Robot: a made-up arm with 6 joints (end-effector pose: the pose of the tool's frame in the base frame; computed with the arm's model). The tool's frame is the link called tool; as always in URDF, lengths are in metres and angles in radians. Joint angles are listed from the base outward.
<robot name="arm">
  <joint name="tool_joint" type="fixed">
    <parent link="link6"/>
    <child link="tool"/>
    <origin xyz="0 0 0" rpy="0 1.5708 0"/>
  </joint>
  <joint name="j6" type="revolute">
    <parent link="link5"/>
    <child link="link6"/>
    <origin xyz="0 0 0.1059" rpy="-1.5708 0 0"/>
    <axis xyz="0 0 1"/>
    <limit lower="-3.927" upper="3.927" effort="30" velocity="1.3"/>
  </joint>
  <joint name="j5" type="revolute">
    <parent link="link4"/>
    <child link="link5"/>
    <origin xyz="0 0 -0.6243" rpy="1.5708 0 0"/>
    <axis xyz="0 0 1"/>
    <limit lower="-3.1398" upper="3.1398" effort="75" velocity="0.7"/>
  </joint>
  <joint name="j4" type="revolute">
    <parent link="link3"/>
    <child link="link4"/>
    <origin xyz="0 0 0" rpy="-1.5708 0 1.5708"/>
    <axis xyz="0 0 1"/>
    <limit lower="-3.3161" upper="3.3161" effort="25" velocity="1.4"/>
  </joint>
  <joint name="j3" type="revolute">
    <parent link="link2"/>
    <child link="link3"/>
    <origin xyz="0 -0.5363 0" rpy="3.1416 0 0"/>
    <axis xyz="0 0 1"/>
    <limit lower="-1.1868" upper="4.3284" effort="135" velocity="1.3"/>
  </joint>
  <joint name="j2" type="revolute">
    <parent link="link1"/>
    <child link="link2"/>
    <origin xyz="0 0 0" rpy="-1.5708 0 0"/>
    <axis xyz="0 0 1"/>
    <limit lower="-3.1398" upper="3.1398" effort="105" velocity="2.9"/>
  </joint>
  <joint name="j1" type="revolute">
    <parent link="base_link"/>
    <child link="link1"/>
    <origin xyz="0 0 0.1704" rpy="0 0 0"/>
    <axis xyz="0 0 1"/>
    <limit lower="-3.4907" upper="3.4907" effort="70" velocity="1.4"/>
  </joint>
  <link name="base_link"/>
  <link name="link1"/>
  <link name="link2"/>
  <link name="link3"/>
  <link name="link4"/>
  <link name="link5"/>
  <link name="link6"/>
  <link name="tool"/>
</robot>
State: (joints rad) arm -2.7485 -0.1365 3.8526 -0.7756 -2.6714 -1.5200
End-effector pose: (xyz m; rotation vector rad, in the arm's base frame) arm 0.4715 0.2774 0.2828 -0.9852 -0.7793 -1.7157
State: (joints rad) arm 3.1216 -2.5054 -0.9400 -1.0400 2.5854 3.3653
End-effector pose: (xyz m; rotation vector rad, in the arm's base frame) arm 0.2250 0.0491 0.3628 -0.7087 0.8178 1.0350
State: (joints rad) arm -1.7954 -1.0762 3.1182 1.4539 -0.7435 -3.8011
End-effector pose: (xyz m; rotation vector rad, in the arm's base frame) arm 0.1416 0.6752 -0.1695 -0.7506 0.3122 2.2461
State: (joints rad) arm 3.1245 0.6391 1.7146 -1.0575 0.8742 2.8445
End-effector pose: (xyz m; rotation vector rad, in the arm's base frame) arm -0.6968 0.0639 1.1063 0.3390 -0.9037 1.2502
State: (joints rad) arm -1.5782 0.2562 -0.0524 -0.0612 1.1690 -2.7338
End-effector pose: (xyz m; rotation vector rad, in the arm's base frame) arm -0.1111 -0.7279 0.4934 1.4054 -1.7913 0.4294
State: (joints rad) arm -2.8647 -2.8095 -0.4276 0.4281 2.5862 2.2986
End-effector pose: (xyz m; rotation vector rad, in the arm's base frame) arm 0.6064 0.2725 0.0615 0.4081 1.5057 -0.9972
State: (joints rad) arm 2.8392 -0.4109 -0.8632 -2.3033 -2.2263 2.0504
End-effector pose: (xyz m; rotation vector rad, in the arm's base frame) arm -0.3198 0.0256 0.3184 -0.9861 -0.3613 -1.4781
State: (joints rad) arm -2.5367 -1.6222 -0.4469 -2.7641 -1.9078 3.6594
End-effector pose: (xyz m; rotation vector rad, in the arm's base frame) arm 0.2691 0.0663 0.7039 2.7508 0.3361 0.1106
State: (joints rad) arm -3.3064 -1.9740 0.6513 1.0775 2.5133 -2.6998
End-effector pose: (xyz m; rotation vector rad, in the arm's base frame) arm 1.0758 -0.1281 0.1870 -0.1562 2.0681 -0.9469
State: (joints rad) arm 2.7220 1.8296 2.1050 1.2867 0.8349 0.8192
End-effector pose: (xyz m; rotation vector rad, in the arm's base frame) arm -0.9848 0.4718 0.3007 0.8179 -2.5942 1.1310
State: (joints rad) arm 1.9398 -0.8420 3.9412 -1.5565 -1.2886 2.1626
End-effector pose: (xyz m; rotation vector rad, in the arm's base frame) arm 0.1679 -0.4299 -0.1027 0.5990 -1.1914 -2.6215
